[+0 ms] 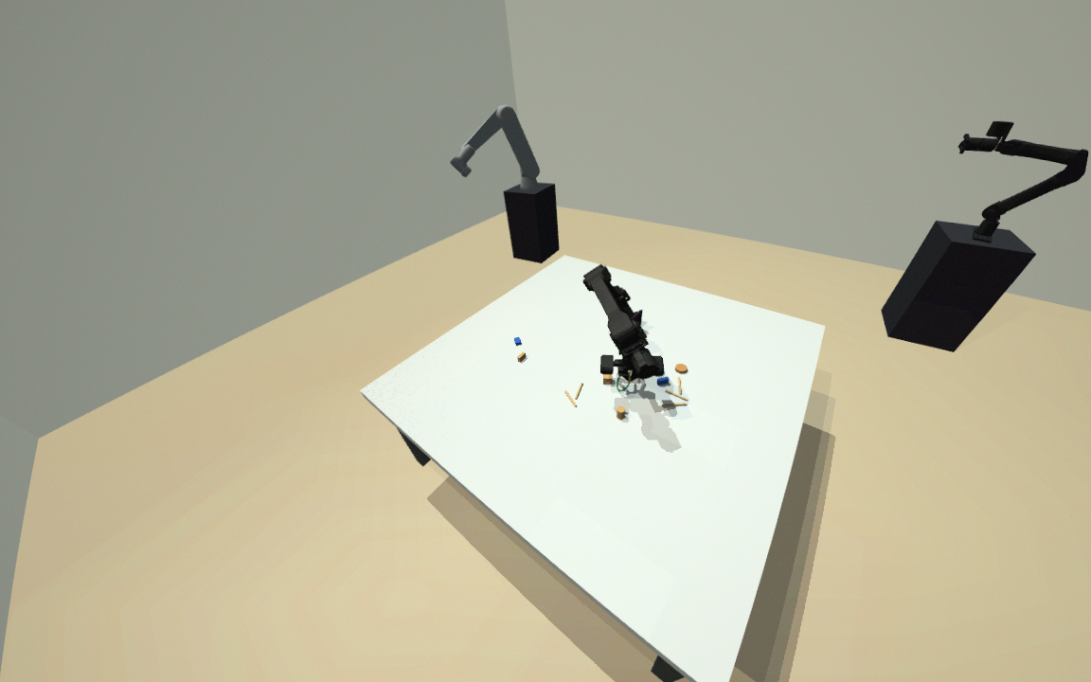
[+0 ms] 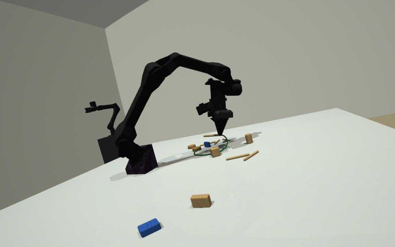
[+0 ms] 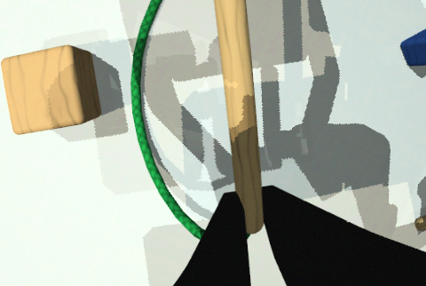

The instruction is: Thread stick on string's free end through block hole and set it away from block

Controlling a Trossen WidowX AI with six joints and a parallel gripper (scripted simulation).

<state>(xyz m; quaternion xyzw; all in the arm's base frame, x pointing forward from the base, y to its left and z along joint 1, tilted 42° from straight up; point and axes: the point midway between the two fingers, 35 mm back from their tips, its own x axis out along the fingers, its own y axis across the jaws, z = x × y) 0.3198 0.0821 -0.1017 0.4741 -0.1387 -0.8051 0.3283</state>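
My gripper tip is 11 cm short of the wooden cylinder, 4 cm above it and 2 cm to the right of it. From my gripper tip the other things lie so: small wooden cube (8 cm to the right, 4 cm below, 1 cm behind); thin wooden stick (1 cm to the right, 1 cm behind).
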